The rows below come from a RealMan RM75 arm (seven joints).
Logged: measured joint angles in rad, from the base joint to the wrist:
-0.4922 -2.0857 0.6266 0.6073 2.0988 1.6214 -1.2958
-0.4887 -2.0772 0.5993 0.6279 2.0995 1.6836 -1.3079
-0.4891 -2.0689 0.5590 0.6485 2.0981 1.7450 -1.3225
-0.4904 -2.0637 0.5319 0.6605 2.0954 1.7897 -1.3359
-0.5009 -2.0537 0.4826 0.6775 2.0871 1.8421 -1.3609
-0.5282 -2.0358 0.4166 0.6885 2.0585 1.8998 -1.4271
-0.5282 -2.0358 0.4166 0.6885 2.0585 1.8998 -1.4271
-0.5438 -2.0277 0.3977 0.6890 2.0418 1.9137 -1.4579
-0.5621 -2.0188 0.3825 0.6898 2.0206 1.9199 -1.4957
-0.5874 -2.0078 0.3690 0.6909 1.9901 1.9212 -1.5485
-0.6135 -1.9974 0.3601 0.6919 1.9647 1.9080 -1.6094
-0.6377 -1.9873 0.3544 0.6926 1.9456 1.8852 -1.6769
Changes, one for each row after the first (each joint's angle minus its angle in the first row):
0.0035 0.0085 -0.0273 0.0206 0.0007 0.0622 -0.0121
0.0031 0.0168 -0.0676 0.0412 -0.0007 0.1236 -0.0267
0.0018 0.0220 -0.0947 0.0532 -0.0034 0.1683 -0.0401
-0.0087 0.0320 -0.1440 0.0702 -0.0117 0.2207 -0.0651
-0.0360 0.0499 -0.2100 0.0812 -0.0403 0.2784 -0.1313
-0.0360 0.0499 -0.2100 0.0812 -0.0403 0.2784 -0.1313
-0.0516 0.0580 -0.2289 0.0817 -0.0570 0.2923 -0.1621
-0.0699 0.0669 -0.2441 0.0825 -0.0782 0.2985 -0.1999
-0.0952 0.0779 -0.2576 0.0836 -0.1087 0.2998 -0.2527
-0.1213 0.0883 -0.2665 0.0846 -0.1341 0.2866 -0.3136
-0.1455 0.0984 -0.2722 0.0853 -0.1532 0.2638 -0.3811

